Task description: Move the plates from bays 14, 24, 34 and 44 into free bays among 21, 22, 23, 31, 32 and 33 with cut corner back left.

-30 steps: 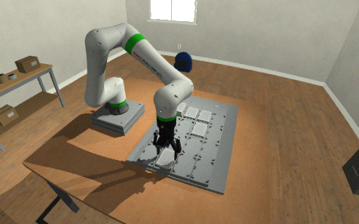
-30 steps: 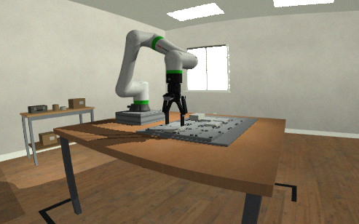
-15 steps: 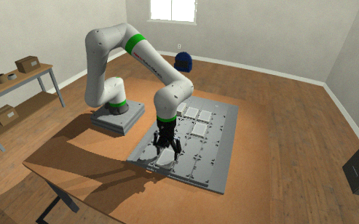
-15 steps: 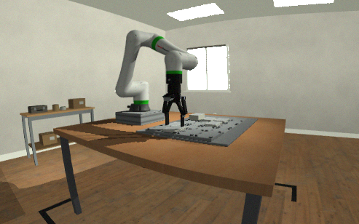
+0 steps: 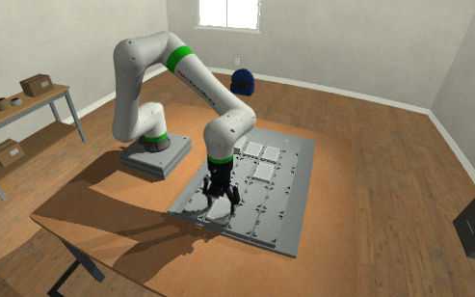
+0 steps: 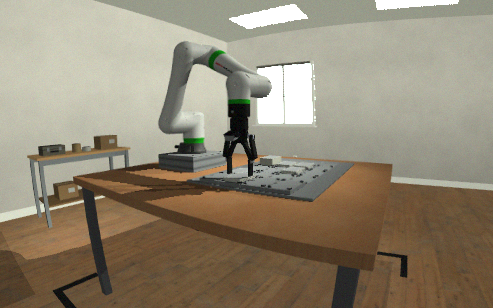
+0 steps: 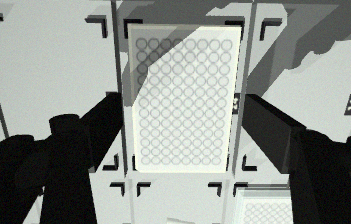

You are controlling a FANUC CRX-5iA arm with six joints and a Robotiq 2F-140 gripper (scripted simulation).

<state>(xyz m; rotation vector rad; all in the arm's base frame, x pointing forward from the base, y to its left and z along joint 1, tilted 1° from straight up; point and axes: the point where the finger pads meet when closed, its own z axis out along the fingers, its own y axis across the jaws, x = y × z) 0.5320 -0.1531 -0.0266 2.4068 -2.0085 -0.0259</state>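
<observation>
Right now my hand is 14 cm short of the bay label 43, 19 cm to the right of it and 6 cm above it. The rest, counted from my hand: sealed 96-well plate 13 cm behind, 14 cm to the left, 5 cm below; then sealed deep-well block 19 cm behind, 46 cm to the left, 3 cm below.
</observation>
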